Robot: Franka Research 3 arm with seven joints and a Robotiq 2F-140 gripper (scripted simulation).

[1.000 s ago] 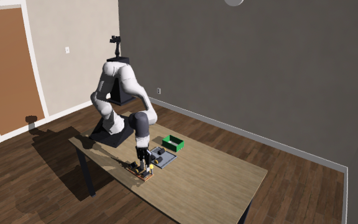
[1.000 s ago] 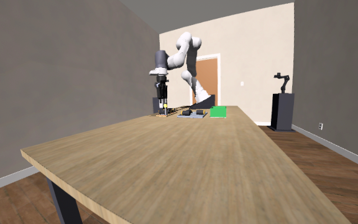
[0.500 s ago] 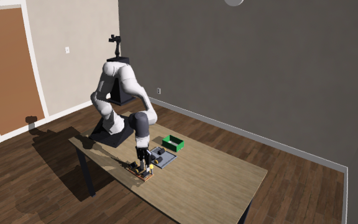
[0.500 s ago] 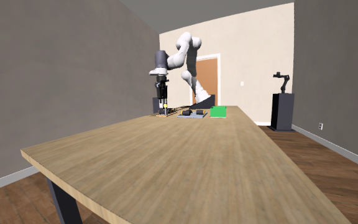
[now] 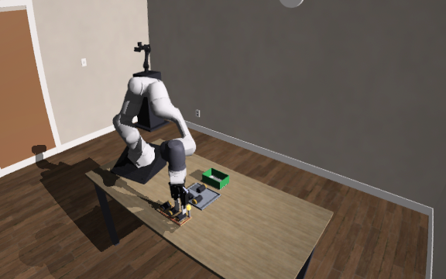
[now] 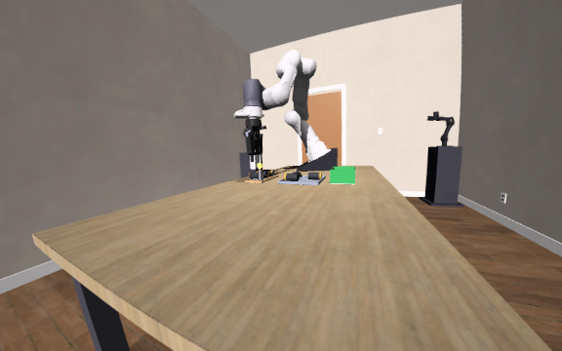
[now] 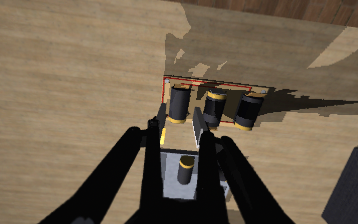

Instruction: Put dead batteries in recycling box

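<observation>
Right now the bulb is 30 mm ahead of my hand, 30 mm to the left of it and 20 mm below it. Round my hand: green recycling box 50 mm behind, 410 mm to the left, 80 mm below; grey tray 50 mm behind, 220 mm to the left, 90 mm below.
</observation>
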